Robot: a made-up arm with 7 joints. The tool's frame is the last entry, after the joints. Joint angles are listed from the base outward. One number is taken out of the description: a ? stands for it. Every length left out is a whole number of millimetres.
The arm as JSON. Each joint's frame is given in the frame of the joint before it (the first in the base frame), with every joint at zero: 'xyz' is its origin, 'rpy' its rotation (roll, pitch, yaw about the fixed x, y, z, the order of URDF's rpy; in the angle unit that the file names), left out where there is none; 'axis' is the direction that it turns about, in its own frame. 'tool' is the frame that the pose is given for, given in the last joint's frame.
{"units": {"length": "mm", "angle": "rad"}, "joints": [
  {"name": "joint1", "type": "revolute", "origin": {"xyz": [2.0, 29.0, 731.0]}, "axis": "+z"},
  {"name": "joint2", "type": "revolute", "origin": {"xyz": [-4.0, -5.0, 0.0]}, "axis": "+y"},
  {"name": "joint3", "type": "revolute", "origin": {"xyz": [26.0, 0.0, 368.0]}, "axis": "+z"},
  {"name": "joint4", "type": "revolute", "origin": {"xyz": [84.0, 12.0, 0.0]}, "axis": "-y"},
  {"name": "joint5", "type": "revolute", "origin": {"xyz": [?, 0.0, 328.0]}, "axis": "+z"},
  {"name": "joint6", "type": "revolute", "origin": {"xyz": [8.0, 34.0, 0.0]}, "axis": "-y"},
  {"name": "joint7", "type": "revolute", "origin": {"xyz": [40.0, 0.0, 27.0]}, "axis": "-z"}
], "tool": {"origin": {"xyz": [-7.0, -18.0, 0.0], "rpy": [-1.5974, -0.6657, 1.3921]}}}
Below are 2 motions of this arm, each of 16 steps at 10 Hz.
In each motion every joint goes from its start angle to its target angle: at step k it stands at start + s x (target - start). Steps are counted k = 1, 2, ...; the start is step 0. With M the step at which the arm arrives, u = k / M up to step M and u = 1 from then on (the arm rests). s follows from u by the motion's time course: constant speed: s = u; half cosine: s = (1 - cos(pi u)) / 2; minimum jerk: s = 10 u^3 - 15 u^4 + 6 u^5.
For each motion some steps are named. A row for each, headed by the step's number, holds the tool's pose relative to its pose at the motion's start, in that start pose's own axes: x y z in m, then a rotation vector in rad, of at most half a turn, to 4 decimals.
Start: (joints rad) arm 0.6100 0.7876 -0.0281 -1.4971 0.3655 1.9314 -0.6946
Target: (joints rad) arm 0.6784 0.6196 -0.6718 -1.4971 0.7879 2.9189 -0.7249
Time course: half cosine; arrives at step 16
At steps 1, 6, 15, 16:
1: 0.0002 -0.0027 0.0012 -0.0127 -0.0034 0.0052
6: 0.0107 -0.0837 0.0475 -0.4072 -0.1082 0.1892
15: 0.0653 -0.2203 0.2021 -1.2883 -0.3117 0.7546
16: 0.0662 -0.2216 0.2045 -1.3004 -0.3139 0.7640

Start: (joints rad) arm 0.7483 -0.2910 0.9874 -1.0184 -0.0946 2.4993 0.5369
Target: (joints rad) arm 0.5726 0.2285 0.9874 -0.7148 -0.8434 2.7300 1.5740
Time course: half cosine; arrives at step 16
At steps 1, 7, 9, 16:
1: -0.0028 -0.0003 -0.0011 -0.0089 0.0033 0.0032
7: -0.1206 -0.0216 -0.0404 -0.3769 0.1198 0.1056
9: -0.1815 -0.0401 -0.0551 -0.5579 0.1625 0.1370
16: -0.3081 -0.0961 -0.0741 -0.9139 0.2193 0.1638

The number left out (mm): -87.0
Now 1 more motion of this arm.
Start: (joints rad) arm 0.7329 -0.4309 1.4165 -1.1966 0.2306 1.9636 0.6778
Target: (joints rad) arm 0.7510 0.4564 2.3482 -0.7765 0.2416 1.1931 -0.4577
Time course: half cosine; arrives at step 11
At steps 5, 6, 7, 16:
5: -0.0079 -0.0882 -0.0935 0.7298 -0.1495 -0.3713
6: -0.0217 -0.1317 -0.1315 0.9179 -0.2510 -0.5684
7: -0.0440 -0.1788 -0.1704 1.0615 -0.3760 -0.7819
16: -0.1299 -0.2902 -0.2546 1.2186 -0.7413 -1.2820

